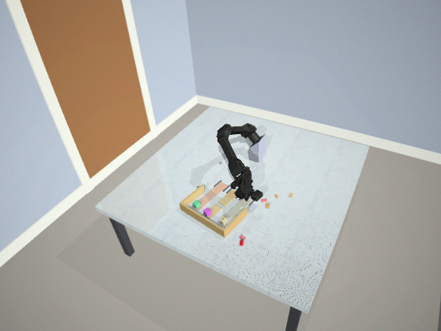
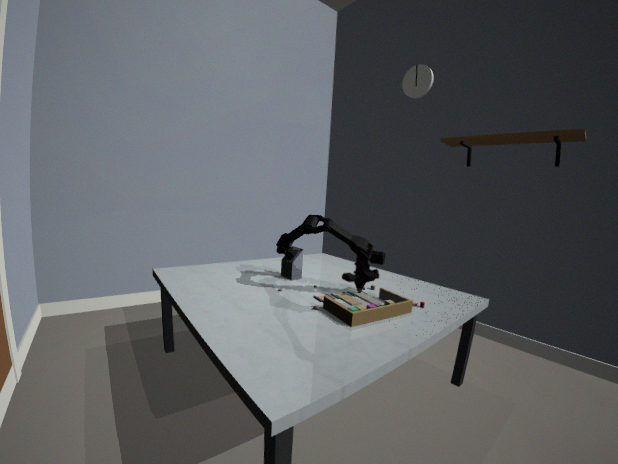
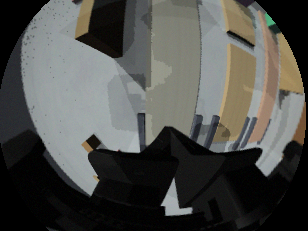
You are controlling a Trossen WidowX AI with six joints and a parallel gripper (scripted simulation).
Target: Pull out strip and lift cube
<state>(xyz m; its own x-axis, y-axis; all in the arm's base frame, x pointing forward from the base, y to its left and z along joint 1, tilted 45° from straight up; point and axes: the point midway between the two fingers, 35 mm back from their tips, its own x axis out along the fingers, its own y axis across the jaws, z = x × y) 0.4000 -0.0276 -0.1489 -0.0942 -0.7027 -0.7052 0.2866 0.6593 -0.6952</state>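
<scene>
Now: gripper tip 9 cm short of the pale strip and 3 cm to the left of it. Round my gripper tip: orange block: 12 cm to the left; labelled cube: 20 cm ahead, 6 cm to the right, 1 cm above.
</scene>
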